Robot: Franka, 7 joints.
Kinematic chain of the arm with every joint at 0, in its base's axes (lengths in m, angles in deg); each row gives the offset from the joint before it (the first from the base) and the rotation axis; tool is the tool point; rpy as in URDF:
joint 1: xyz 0 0 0.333 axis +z
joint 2: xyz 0 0 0 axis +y
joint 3: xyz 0 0 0.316 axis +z
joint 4: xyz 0.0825 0 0 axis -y
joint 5: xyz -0.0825 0 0.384 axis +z
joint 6: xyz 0 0 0 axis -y
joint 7: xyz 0.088 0 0 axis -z
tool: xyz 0 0 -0.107 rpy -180 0 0
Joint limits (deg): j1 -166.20..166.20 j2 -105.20..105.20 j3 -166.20..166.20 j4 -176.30..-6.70 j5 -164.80..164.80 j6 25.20..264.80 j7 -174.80..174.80
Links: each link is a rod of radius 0.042 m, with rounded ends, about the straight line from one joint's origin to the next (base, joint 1, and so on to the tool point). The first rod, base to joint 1, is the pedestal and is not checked.
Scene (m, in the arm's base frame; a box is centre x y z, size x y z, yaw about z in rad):
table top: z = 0
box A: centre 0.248 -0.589 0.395 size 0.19 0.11 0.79 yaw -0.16
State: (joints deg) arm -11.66 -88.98 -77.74 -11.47 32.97 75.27 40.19
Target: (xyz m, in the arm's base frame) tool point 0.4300 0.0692 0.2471
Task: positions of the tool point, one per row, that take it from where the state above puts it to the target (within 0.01 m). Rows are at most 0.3 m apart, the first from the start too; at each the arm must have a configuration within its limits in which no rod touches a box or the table.
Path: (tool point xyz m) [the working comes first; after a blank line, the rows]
Joints at the target: 103.72 -105.20 -104.22 -120.96 16.05 74.14 40.19
Straight joint move there: touches box A.

1: -0.6541 -0.2691 0.5746
2: -0.4401 -0.4325 0.6666
3: -0.1826 -0.4788 0.7111
4: 0.0489 -0.4146 0.7018
5: 0.2022 -0.2797 0.6456
6: 0.2691 -0.2041 0.5427
7: 0.2800 -0.1256 0.4274
8: 0.2368 -0.0495 0.3220
9: 0.2860 -0.0542 0.3679
10: 0.3376 -0.0536 0.3751
11: 0.3943 -0.0209 0.3327
12: 0.4300 0.0692 0.2471

